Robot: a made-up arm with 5 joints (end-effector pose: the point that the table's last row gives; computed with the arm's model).
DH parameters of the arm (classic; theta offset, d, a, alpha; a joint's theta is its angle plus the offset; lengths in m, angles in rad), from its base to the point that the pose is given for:
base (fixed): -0.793 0 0.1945 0
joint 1: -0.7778 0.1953 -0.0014 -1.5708
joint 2: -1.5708 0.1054 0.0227 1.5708
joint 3: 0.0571 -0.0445 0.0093 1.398
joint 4: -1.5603 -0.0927 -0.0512 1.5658
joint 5: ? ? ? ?
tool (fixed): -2.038 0.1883 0 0
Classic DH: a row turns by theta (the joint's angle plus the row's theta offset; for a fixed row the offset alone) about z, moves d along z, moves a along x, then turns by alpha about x.
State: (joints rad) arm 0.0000 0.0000 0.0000 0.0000 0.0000
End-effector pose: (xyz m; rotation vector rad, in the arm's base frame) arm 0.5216 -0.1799 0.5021 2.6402 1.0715 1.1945
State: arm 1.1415 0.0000 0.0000 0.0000 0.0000
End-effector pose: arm 0.3344 0.1944 0.5021 -1.4964 -2.1206 -0.9551
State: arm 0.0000 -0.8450 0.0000 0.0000 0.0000
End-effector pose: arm 0.5216 0.0639 0.4309 1.9679 1.2156 0.5387
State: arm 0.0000 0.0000 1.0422 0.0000 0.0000
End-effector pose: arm 0.6283 -0.1799 0.1197 -2.6812 -0.9010 0.2588
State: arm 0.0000 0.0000 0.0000 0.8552 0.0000
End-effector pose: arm 0.5487 0.0200 0.3651 2.0480 1.2891 0.3907
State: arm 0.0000 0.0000 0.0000 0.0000 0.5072
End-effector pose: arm 0.4842 -0.2537 0.5052 2.6413 0.3701 1.0541
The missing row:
joint 5: -0.4811 -0.4146 0.0827 0.8592
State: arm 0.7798 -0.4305 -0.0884 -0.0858 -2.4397
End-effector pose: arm 0.0404 0.0914 0.4590 0.8596 -2.2717 0.3393
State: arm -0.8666 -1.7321 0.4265 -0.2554 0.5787
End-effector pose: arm 0.5641 -0.3230 0.3607 1.3812 -0.2245 -0.5447
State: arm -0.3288 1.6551 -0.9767 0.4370 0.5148
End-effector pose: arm 0.0352 -0.5168 0.1693 -1.8211 1.6832 -1.4893
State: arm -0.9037 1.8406 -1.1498 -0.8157 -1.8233
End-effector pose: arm -0.1360 -0.1035 0.0203 -0.1212 0.1109 1.7188
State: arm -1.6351 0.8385 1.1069 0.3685 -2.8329
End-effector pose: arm 0.1282 -0.4560 0.4163 0.0551 -1.6603 -1.7631
